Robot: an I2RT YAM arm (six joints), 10 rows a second.
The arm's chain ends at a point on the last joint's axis. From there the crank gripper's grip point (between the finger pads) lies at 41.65 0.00 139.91 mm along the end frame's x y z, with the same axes.
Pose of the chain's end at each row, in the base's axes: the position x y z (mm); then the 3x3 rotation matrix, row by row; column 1 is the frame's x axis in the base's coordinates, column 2 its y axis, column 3 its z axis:
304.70 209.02 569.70; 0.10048 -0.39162 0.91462; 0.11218 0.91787 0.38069; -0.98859 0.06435 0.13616
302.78 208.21 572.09; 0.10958 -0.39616 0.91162; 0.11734 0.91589 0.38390; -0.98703 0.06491 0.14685
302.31 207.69 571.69; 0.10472 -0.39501 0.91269; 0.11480 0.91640 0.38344; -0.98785 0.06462 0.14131
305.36 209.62 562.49; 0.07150 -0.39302 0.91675; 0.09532 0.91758 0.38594; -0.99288 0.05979 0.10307
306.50 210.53 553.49; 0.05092 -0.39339 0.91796; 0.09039 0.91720 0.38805; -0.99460 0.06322 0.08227
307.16 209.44 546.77; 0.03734 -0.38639 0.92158; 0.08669 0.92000 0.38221; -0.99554 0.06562 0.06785
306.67 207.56 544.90; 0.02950 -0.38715 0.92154; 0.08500 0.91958 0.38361; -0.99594 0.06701 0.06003
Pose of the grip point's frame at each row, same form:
436.85 266.95 547.58; 0.10048 -0.39162 0.91462; 0.11218 0.91787 0.38069; -0.98859 0.06435 0.13616
434.89 266.81 551.53; 0.10958 -0.39616 0.91162; 0.11734 0.91589 0.38390; -0.98703 0.06491 0.14685
434.37 266.12 550.32; 0.10472 -0.39501 0.91269; 0.11480 0.91640 0.38344; -0.98785 0.06462 0.14131
436.60 267.59 535.56; 0.07150 -0.39302 0.91675; 0.09532 0.91758 0.38594; -0.99288 0.05979 0.10307
437.05 268.59 523.58; 0.05092 -0.39339 0.91796; 0.09039 0.91720 0.38805; -0.99460 0.06322 0.08227
437.65 266.53 514.80; 0.03734 -0.38639 0.92158; 0.08669 0.92000 0.38221; -0.99554 0.06562 0.06785
436.83 264.77 511.82; 0.02950 -0.38715 0.92154; 0.08500 0.91958 0.38361; -0.99594 0.06701 0.06003

